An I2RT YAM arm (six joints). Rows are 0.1 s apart.
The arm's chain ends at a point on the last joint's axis. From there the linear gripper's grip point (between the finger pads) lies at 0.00 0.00 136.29 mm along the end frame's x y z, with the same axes.
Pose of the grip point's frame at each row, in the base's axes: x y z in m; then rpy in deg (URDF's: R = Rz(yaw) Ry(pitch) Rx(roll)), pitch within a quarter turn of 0, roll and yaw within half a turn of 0:
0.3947 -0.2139 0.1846 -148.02 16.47 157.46
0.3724 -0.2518 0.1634 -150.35 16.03 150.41
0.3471 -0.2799 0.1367 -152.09 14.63 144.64
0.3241 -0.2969 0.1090 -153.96 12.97 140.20
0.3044 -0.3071 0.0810 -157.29 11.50 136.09
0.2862 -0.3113 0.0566 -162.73 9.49 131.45
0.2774 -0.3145 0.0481 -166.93 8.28 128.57
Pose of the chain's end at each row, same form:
0.3921 -0.1347 0.2955 -148.02 16.47 157.46
0.3773 -0.1770 0.2772 -150.35 16.03 150.41
0.3592 -0.2103 0.2532 -152.09 14.63 144.64
0.3413 -0.2333 0.2283 -153.96 12.97 140.20
0.3228 -0.2518 0.2042 -157.29 11.50 136.09
0.3023 -0.2684 0.1850 -162.73 9.49 131.45
0.2896 -0.2803 0.1795 -166.93 8.28 128.57

